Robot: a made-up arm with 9 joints. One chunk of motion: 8 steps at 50 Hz.
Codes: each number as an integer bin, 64 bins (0 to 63) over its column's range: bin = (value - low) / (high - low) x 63, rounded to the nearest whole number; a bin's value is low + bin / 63 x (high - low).
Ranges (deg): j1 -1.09..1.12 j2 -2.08..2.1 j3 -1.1..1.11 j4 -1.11..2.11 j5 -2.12..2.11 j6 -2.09..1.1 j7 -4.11..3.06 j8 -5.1..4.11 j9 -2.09..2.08
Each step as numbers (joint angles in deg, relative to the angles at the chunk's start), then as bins.
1 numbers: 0.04 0.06 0.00 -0.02 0.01 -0.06 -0.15 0.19 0.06
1 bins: 32 32 31 21 32 40 35 36 32
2 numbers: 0.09 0.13 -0.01 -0.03 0.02 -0.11 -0.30 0.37 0.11
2 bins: 34 33 31 21 32 39 33 37 33
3 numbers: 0.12 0.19 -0.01 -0.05 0.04 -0.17 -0.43 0.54 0.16
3 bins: 34 34 31 21 32 38 32 39 34
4 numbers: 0.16 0.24 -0.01 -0.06 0.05 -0.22 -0.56 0.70 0.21
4 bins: 36 35 31 21 32 37 31 40 35
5 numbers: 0.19 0.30 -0.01 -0.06 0.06 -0.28 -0.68 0.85 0.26
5 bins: 36 36 31 21 32 36 30 41 36
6 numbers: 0.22 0.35 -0.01 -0.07 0.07 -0.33 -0.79 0.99 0.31
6 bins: 37 37 31 20 33 35 29 42 36
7 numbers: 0.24 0.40 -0.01 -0.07 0.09 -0.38 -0.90 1.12 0.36
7 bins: 38 37 31 20 33 34 28 43 37
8 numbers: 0.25 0.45 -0.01 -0.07 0.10 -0.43 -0.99 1.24 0.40
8 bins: 38 38 31 20 33 33 27 43 38
